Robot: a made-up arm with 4 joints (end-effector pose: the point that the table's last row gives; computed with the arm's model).
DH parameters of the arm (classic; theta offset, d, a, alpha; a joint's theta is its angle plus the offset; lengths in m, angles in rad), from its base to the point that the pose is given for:
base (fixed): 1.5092 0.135 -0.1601 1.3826
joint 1: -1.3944 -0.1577 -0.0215 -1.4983
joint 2: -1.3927 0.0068 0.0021 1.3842
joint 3: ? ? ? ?
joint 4: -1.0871 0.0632 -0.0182 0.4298
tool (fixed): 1.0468 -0.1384 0 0
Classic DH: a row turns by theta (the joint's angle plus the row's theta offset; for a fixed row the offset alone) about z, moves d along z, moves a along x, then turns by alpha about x.
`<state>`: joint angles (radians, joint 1 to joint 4).
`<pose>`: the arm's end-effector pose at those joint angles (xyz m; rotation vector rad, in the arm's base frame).
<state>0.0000 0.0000 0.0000 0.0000</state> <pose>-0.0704 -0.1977 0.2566 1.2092 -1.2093 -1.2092</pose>
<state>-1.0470 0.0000 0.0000 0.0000</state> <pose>-0.0567 -0.0646 0.2279 0.2869 -1.6148 -0.5683</pose>
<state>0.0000 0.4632 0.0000 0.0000</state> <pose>-0.0203 -0.1916 0.1978 0.9403 -0.7896 -1.3603</pose>
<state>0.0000 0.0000 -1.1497 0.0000</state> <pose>-0.1728 -0.2550 0.2566 0.4251 -1.9892 -1.9890</pose>
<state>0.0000 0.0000 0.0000 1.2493</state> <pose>-0.0941 -0.1319 0.2674 0.7022 -1.6417 0.0612</pose>
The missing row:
joint 3: -1.0923 0.1001 0.0394 1.3608
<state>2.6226 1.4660 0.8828 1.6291</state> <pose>-0.0603 -0.2426 0.1547 -1.9037 -0.1601 -0.2178</pose>
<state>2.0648 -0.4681 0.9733 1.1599</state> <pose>-0.1754 -0.3318 0.0923 -1.9409 1.5842 0.5527</pose>
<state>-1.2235 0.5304 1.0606 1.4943</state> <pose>-0.0662 -0.0159 0.0936 0.5152 -0.3823 0.7026</pose>
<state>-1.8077 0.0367 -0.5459 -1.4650</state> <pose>-0.1171 -0.0732 0.1869 0.8663 -2.3972 -1.2425</pose>
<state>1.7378 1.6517 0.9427 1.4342</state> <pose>-0.0672 -0.1650 0.2207 -2.7700 -0.5911 -0.2672</pose>
